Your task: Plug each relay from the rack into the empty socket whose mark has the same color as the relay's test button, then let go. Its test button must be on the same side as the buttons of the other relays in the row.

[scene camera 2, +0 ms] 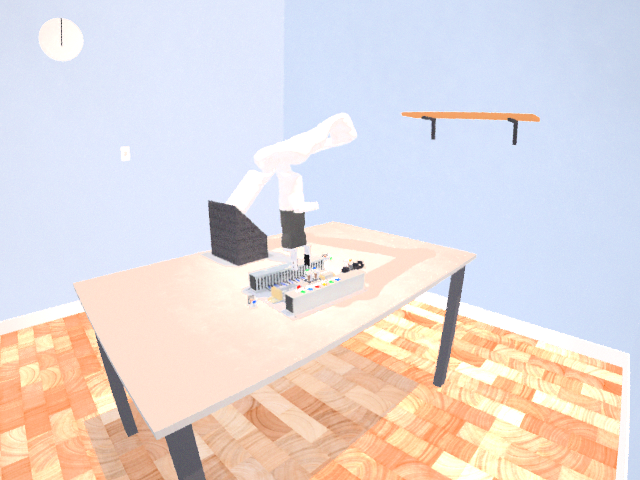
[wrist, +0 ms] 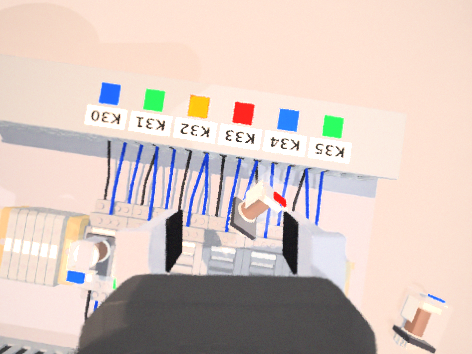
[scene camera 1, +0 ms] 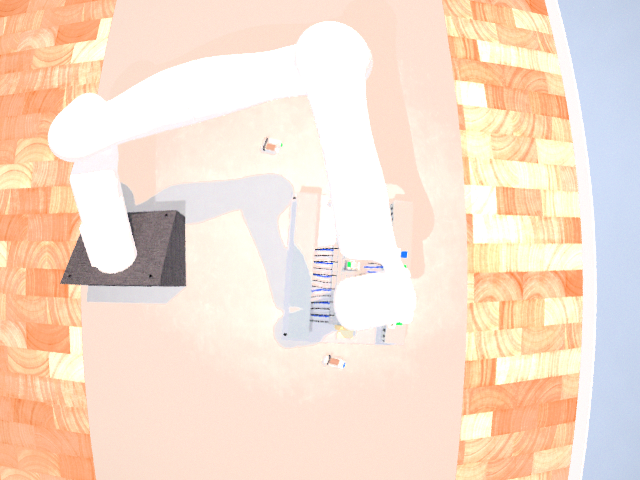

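My gripper is open and empty above the socket row; the arm hides it in scene camera 1. A relay with a red test button lies tilted on the wires and terminals near K33 and K34, seen between the fingers and touching neither. Bare sockets show below it. A relay with a blue button stands at K30. A relay with a green button stands in the row. A blue-button relay and a green-button relay lie on the table.
The marked duct runs along the sockets, with a slotted duct opposite. Yellow-ended terminal blocks stand beside K30. Dark objects stand near the duct's far end. The black arm base is behind.
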